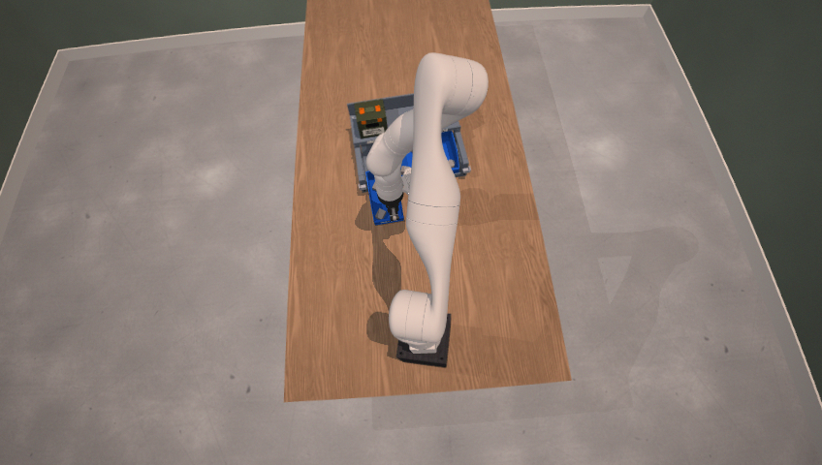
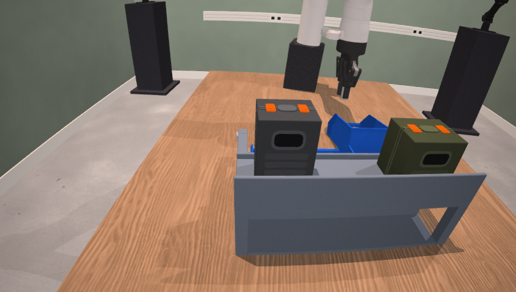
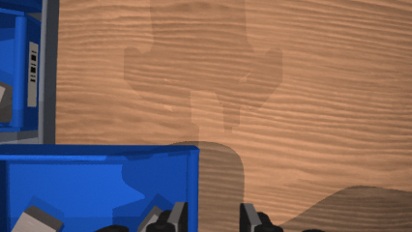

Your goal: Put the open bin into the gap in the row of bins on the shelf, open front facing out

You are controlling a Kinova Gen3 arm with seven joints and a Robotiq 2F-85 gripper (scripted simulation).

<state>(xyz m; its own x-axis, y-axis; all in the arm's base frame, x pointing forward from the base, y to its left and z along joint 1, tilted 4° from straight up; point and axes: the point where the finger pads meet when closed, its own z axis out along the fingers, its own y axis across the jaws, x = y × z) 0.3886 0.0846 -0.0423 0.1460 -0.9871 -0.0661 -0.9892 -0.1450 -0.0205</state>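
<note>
The grey part is 14 cm ahead of my hand, 9 cm below it and 6 cm to the left of it. Round my hand: grey shelf (29 cm ahead, 6 cm below, 5 cm to the right).
</note>
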